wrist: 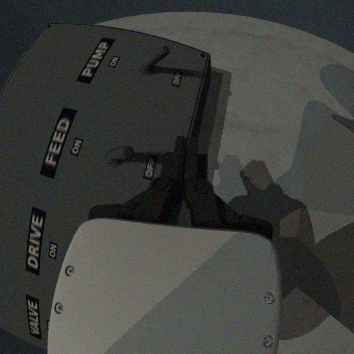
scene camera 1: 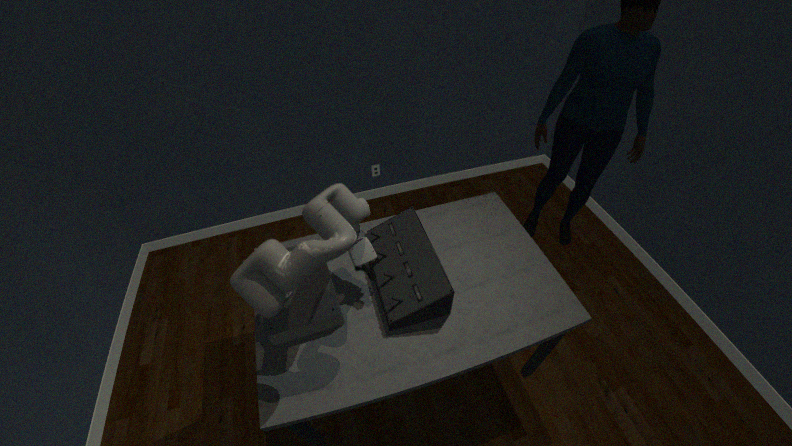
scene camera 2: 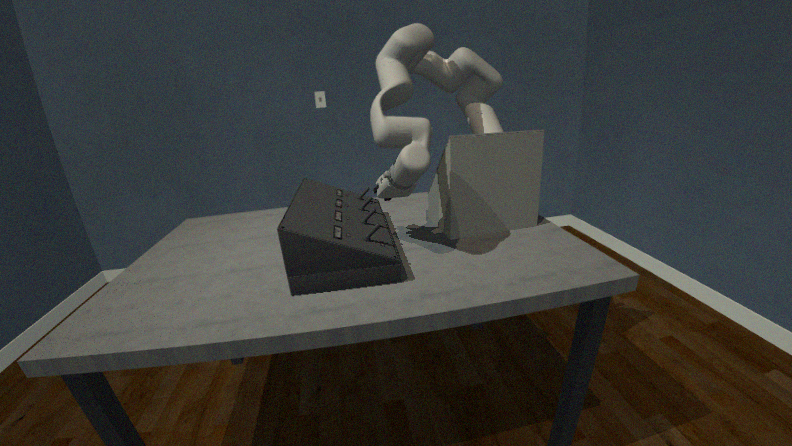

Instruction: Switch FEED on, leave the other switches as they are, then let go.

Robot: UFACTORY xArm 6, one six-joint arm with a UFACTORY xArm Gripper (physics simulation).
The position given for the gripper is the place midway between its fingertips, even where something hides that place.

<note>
In view: the gripper (scene camera 1: 373, 279) and a dark sloped switch panel (scene camera 2: 322, 235).
The gripper is seen too in the wrist view (wrist: 187, 150).
</note>
